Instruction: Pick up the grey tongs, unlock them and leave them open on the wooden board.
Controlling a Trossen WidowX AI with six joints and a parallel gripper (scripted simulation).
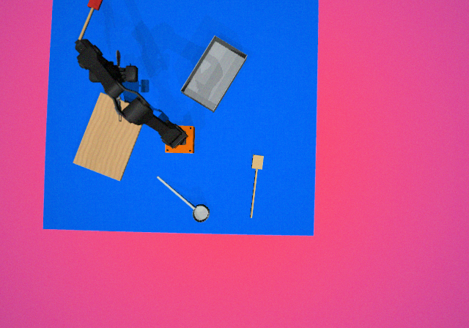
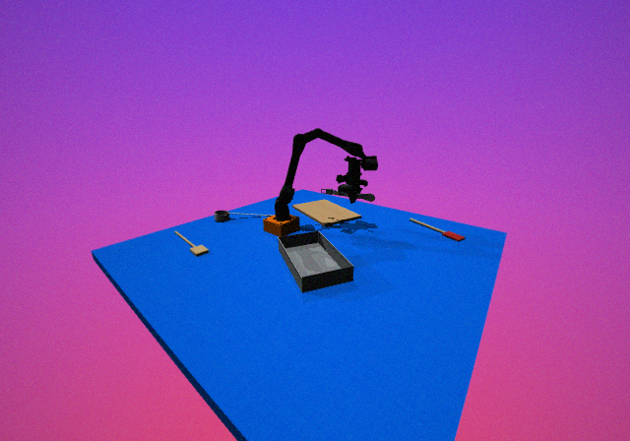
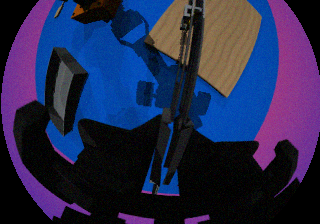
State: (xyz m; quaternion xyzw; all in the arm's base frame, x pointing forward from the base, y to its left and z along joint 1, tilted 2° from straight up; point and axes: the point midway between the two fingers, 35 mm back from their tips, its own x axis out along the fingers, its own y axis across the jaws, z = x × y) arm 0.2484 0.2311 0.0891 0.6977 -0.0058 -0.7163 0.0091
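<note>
Now: the wooden board 230 mm behind my gripper tip, 120 mm below it and 100 mm to the left of it. From my gripper tip the other things lie so: roasting tin (390 mm to the right, 100 mm below, 60 mm ahead).
</note>
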